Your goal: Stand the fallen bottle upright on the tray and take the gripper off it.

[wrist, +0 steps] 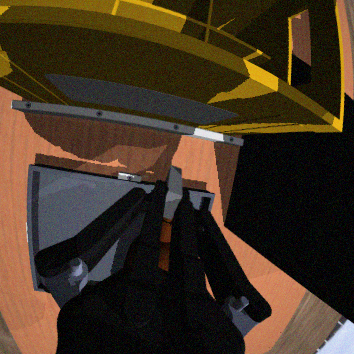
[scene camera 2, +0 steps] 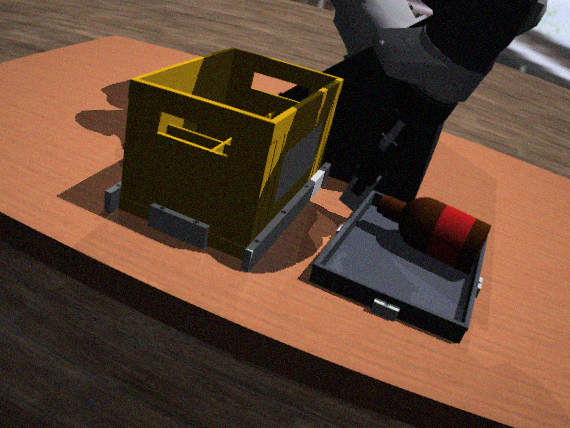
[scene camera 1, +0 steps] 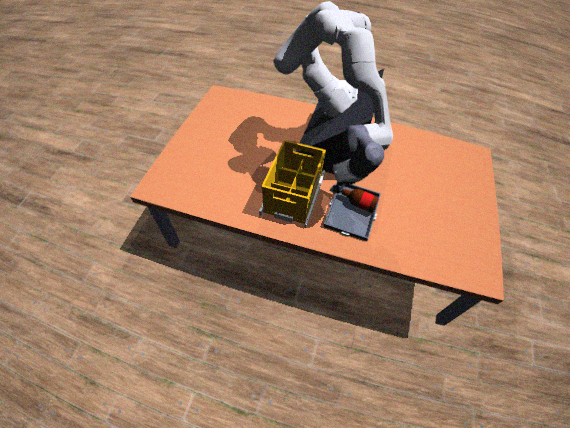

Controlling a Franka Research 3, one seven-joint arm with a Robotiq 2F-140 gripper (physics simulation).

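Observation:
The brown bottle with a red label [scene camera 1: 366,200] [scene camera 2: 425,222] [wrist: 165,240] lies on its side along the back of the grey tray [scene camera 1: 345,218] [scene camera 2: 350,267] [wrist: 75,210]. Its neck points toward the tray's back left corner, on the crate side. My gripper [scene camera 1: 336,188] [scene camera 2: 356,196] [wrist: 172,176] is shut with nothing held between its fingertips. It is low at that corner, close to the bottle's mouth. In the wrist view part of the neck shows in the narrow gap behind the fingertips; the fingers hide the rest. Whether they touch the bottle I cannot tell.
A yellow crate with dividers [scene camera 1: 287,205] [scene camera 2: 190,175] [wrist: 125,50] stands left of the tray. A low grey rail [scene camera 2: 284,215] [wrist: 135,119] runs along its tray side, with a narrow strip of orange table [scene camera 1: 430,210] [scene camera 2: 280,290] between. The arm's dark base stands behind.

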